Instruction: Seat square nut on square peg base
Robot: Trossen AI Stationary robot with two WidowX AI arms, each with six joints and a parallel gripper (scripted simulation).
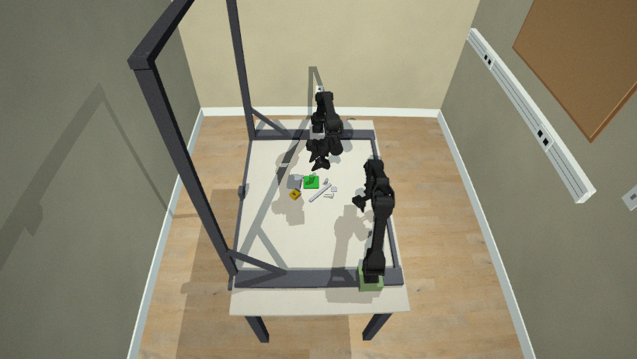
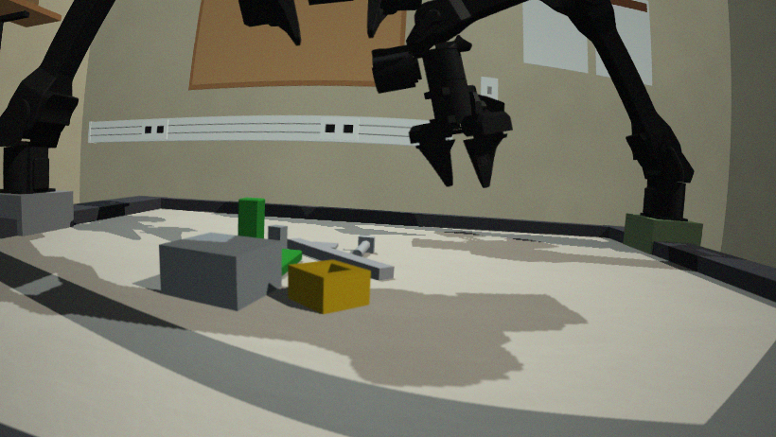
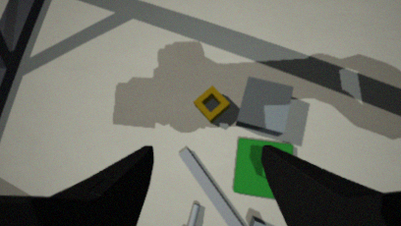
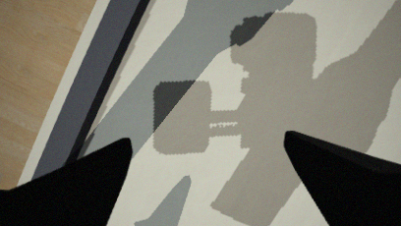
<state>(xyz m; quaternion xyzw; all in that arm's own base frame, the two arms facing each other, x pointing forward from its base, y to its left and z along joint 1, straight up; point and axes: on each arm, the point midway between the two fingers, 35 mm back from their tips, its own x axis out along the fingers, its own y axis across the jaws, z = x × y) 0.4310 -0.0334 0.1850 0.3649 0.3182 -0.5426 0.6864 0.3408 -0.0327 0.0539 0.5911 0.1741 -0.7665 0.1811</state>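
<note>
Now: left hand 90 mm past the grey block, 70 mm to the right of it and 220 mm above it. From my left hand the other things lie so: small grey cube: 80 mm ahead, 40 mm to the left, 220 mm below; then long grey bar: 30 mm ahead, 20 mm to the right, 230 mm below; then bolt: 80 mm ahead, 50 mm to the right, 230 mm below.
</note>
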